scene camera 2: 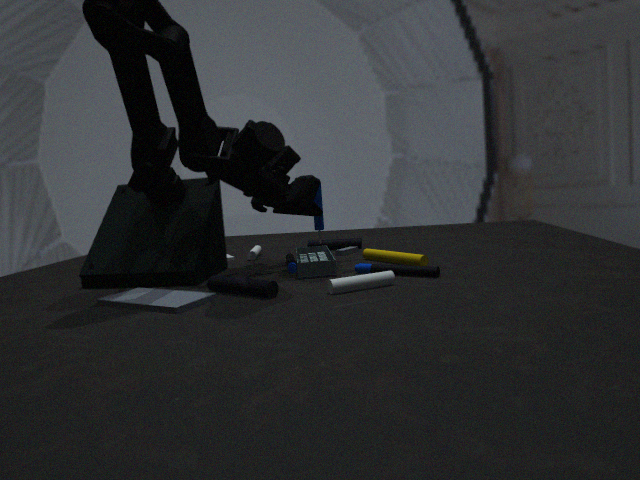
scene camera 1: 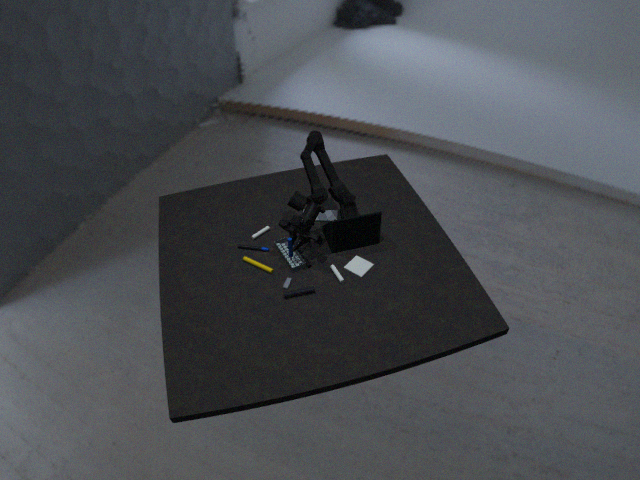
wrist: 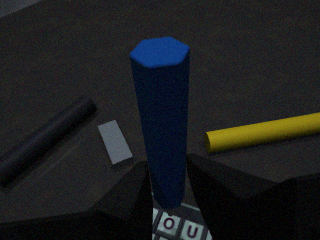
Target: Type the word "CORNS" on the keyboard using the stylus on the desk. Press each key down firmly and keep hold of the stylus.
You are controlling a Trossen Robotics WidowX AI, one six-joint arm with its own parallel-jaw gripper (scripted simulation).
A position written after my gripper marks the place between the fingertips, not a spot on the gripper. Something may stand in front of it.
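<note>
I can see my gripper [scene camera 2: 318, 214] [scene camera 1: 290, 250] [wrist: 167, 166]. There is a blue stylus [wrist: 160, 67] in the scene, together with a grey chip [wrist: 120, 155]. A dark cylinder [scene camera 2: 240, 286] is visible to me too.
</note>
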